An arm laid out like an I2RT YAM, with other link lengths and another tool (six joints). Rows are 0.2 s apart.
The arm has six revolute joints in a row. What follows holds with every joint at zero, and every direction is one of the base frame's.
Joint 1 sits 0.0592 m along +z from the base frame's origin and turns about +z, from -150 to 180 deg.
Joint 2 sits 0.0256 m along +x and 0.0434 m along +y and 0.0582 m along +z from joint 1 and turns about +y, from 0 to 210 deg.
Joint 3 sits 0.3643 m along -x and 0.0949 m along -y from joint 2 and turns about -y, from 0 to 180 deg.
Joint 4 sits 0.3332 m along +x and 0.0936 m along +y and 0.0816 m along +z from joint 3 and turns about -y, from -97 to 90 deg.
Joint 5 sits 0.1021 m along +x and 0.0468 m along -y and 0.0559 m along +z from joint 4 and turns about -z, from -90 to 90 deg.
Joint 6 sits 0.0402 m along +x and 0.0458 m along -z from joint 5 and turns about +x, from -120 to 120 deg.
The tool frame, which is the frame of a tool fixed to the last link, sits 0.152 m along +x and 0.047 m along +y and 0.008 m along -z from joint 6; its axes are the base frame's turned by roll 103.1, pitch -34.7 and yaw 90 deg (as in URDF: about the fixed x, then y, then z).
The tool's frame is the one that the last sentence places.
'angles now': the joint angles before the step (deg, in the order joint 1, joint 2, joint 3, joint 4, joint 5, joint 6). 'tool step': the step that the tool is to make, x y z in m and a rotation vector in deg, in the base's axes. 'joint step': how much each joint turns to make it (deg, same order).
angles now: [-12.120, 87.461, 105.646, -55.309, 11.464, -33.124]
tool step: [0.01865, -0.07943, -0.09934, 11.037, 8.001, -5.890]
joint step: [-10.775, 8.436, -2.799, -0.066, -9.049, 2.688]
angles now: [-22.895, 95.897, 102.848, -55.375, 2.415, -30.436]
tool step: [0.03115, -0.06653, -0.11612, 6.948, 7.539, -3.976]
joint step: [-5.617, 12.700, 0.000, 2.886, -3.366, 0.481]
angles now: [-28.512, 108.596, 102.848, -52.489, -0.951, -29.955]
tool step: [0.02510, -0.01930, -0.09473, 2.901, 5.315, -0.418]
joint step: [-0.438, 9.617, -0.001, 3.563, 0.000, -0.022]
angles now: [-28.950, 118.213, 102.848, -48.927, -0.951, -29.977]
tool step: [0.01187, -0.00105, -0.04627, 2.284, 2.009, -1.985]
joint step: [0.306, 4.568, 0.021, 1.728, 0.000, 2.514]
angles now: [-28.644, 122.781, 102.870, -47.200, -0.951, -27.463]
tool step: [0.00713, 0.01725, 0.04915, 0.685, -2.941, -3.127]
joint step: [1.421, -3.168, 2.362, -3.170, 0.044, 4.961]
